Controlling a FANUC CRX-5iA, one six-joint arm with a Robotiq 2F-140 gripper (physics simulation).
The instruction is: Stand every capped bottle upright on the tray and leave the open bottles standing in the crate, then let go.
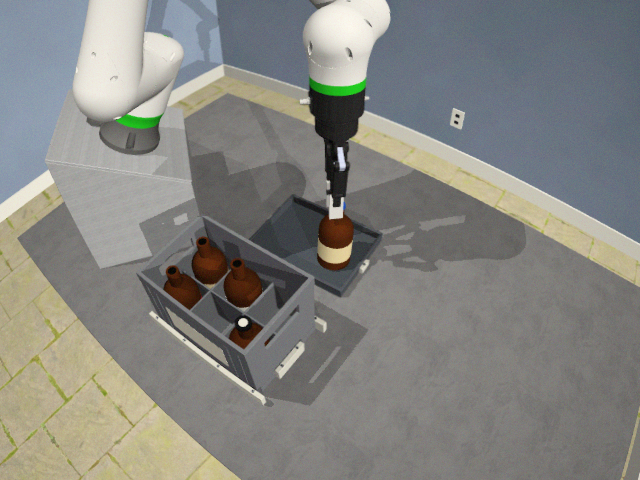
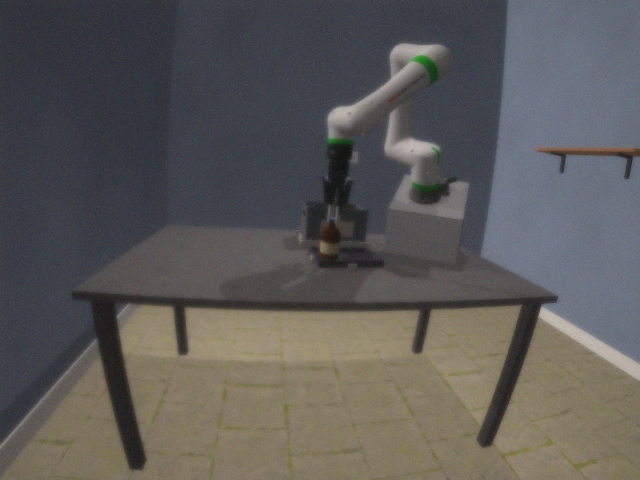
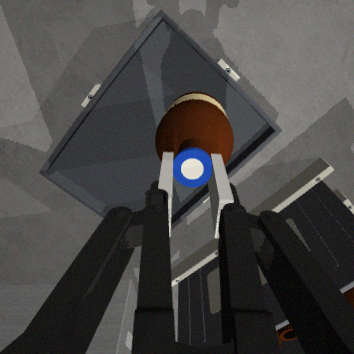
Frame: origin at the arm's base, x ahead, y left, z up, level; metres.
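Where they show: gripper, fingertip midpoint: [image 1: 334,211] [image 2: 333,222] [image 3: 190,168]; arm's base, link origin: [image 1: 129,136] [image 2: 425,195].
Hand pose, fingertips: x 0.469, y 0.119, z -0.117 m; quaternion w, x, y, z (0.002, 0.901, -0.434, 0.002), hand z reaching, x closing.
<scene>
Each offset is from my fingertips to the top centre of the thing. "spot": to the spot under its first point. Level surfaces: height alone.
A brown bottle with a blue cap and cream label {spot: 0.019 m ahead, 0.032 m right, 0.038 m down} [image 1: 334,237] [image 2: 329,240] [image 3: 195,125] is upright inside the outline of the dark tray {spot: 0.120 m back, 0.042 m left, 0.139 m down} [image 1: 297,224] [image 2: 369,259] [image 3: 110,135], towards one side. Whether its base touches the tray floor is hard to tell. My gripper [image 1: 336,209] [image 2: 333,212] [image 3: 190,168] is shut on it at the capped neck. The grey crate {0.081 m back, 0.265 m right, 0.030 m up} [image 1: 268,361] [image 2: 308,219] [image 3: 320,230] holds three open brown bottles {0.168 m back, 0.213 m right, 0.018 m up} [image 1: 209,266] {0.173 m back, 0.299 m right, 0.018 m up} [image 1: 181,291] {0.076 m back, 0.220 m right, 0.018 m up} [image 1: 242,286] and a bottle with a black, white-topped cap {0.007 m ahead, 0.315 m right, 0.018 m up} [image 1: 247,335] in a near corner compartment. Their lower parts are hidden.
The crate stands close beside the tray, with its walls rising above the tray rim. Pale strips [image 1: 206,356] [image 1: 290,360] lie along the crate's base. The grey robot pedestal [image 1: 113,206] [image 2: 423,227] stands near the crate and tray on the dark table {0.145 m down} [image 1: 465,361] [image 2: 206,273].
</scene>
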